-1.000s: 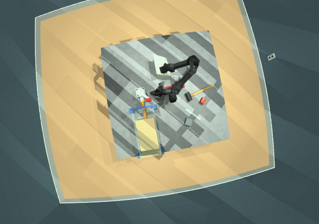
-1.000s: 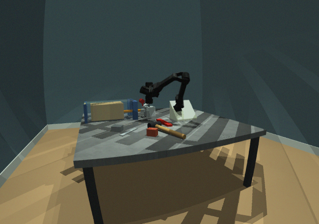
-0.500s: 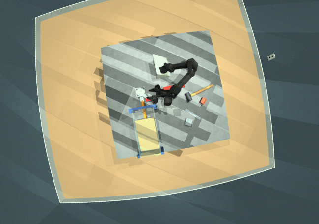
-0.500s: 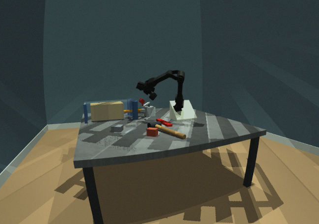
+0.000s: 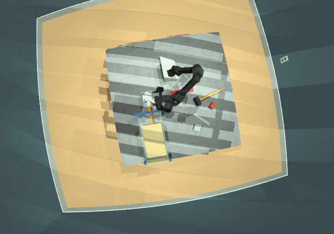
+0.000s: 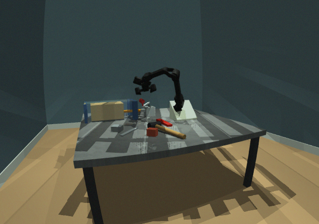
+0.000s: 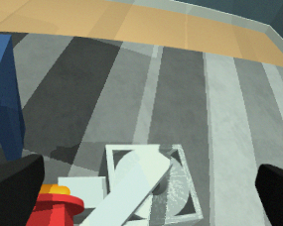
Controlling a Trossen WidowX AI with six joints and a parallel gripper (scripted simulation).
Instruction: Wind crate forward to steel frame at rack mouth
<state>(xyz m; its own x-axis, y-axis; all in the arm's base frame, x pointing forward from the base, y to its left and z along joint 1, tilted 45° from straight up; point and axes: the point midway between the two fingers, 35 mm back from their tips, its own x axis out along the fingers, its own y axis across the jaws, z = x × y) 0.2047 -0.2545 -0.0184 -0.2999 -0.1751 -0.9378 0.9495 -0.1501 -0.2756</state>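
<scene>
Right now my gripper tip is 10 cm above the winch handle and 1 cm to the left of it. The rest, counted from my gripper tip: clear-panelled cubby: 34 cm ahead, 11 cm below, 10 cm to the right; grey winch: 19 cm below, 7 cm behind, 6 cm to the right; red spool-shaped handle grip: 8 cm below, 4 cm ahead, 1 cm to the left.
</scene>
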